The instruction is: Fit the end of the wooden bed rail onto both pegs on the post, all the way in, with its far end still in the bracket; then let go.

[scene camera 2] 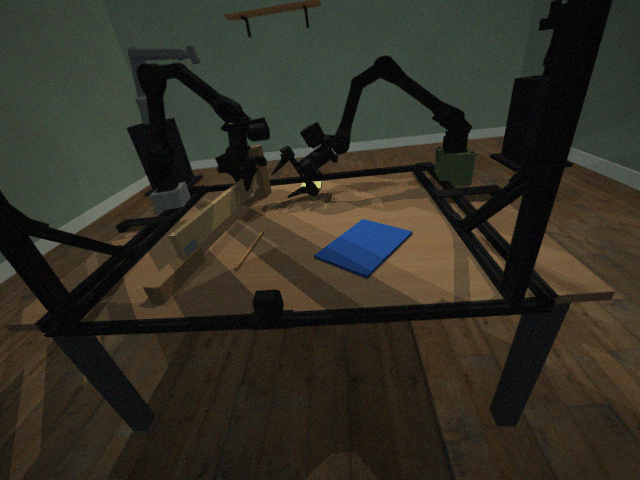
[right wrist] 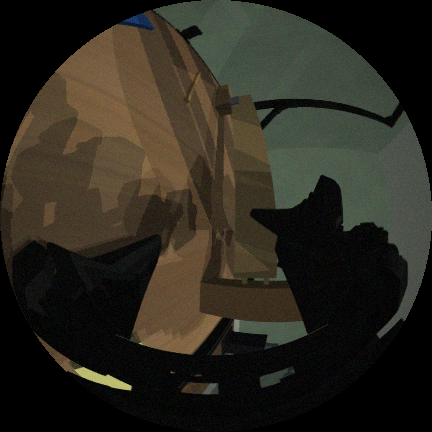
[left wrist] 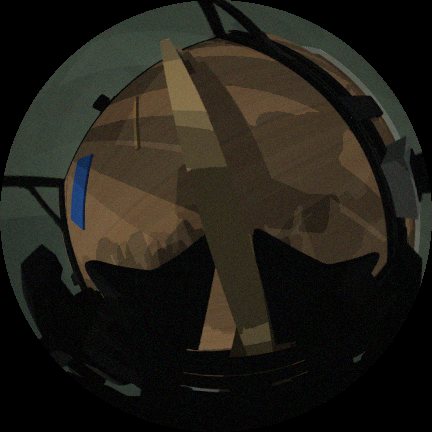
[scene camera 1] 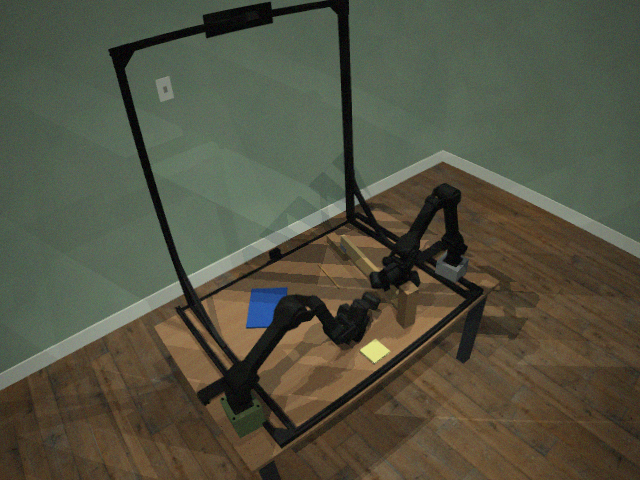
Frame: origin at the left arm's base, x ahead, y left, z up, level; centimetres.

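Seen in the pictures: left gripper, between the fingertips: [scene camera 2: 244, 191] [right wrist: 250, 217] [left wrist: 235, 234] [scene camera 1: 388, 290]; right gripper, between the fingertips: [scene camera 2: 279, 186] [right wrist: 219, 243] [scene camera 1: 370, 309]; left arm's base, origin of its link: [scene camera 2: 167, 188] [scene camera 1: 452, 260]; right arm's base, origin of its link: [scene camera 2: 455, 150] [scene camera 1: 240, 402].
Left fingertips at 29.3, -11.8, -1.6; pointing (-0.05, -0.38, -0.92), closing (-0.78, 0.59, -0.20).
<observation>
Pixels of each thing's top centre, then the offset from my left fingertips to it, as dx, dy, dz. "spot": a spot on its surface instead.
- wooden rail, centre of its top: [left wrist: 172, 73] [right wrist: 266, 146] [scene camera 2: 220, 196] [scene camera 1: 369, 263] -4.5, -12.4, +3.9
- upright post, a spot on its surface: [right wrist: 245, 300] [scene camera 2: 264, 178] spot: +6.3, +10.2, +0.2
- bracket, a spot on its surface: [scene camera 2: 190, 246] [right wrist: 235, 98] spot: -9.8, -31.2, -0.8
- wooden bar, a spot on its surface: [scene camera 2: 173, 276] spot: -12.0, -39.7, -3.1
- thin stick, centre of its top: [left wrist: 134, 116] [right wrist: 195, 82] [scene camera 2: 250, 248] [scene camera 1: 328, 275] +3.3, -27.9, -5.8
- blue panel, centre of its top: [scene camera 2: 364, 242] [left wrist: 76, 190] [scene camera 1: 267, 306] +32.1, -34.4, -5.7
- yellow square, a spot on its surface: [scene camera 1: 374, 351] spot: +23.0, +11.5, -5.6
The wooden rail [scene camera 1: 359, 254] [scene camera 2: 206, 219] [left wrist: 192, 105] [right wrist: 252, 200] runs from the upright post [scene camera 1: 406, 310] [scene camera 2: 262, 178] [right wrist: 245, 300] toward the back of the table. In the right wrist view two short pegs [right wrist: 266, 281] show in a narrow gap between rail end and post; whether their tips are inside the rail is hidden. A small blue-grey piece, perhaps the bracket [scene camera 2: 190, 246] [right wrist: 233, 100], touches the rail's far end. My left gripper [scene camera 2: 238, 178] [left wrist: 235, 234] is shut on the rail near the post. My right gripper [scene camera 2: 281, 184] [right wrist: 219, 243] is open and empty beside the post.
A wooden bar [scene camera 2: 173, 276] lies by the rail's far end. A thin stick [scene camera 1: 329, 276] [scene camera 2: 249, 251] and a blue panel [scene camera 1: 261, 310] [scene camera 2: 364, 248] lie on the table. A yellow square [scene camera 1: 374, 351] lies near the right gripper. A black frame [scene camera 1: 346, 113] surrounds the work area.
</observation>
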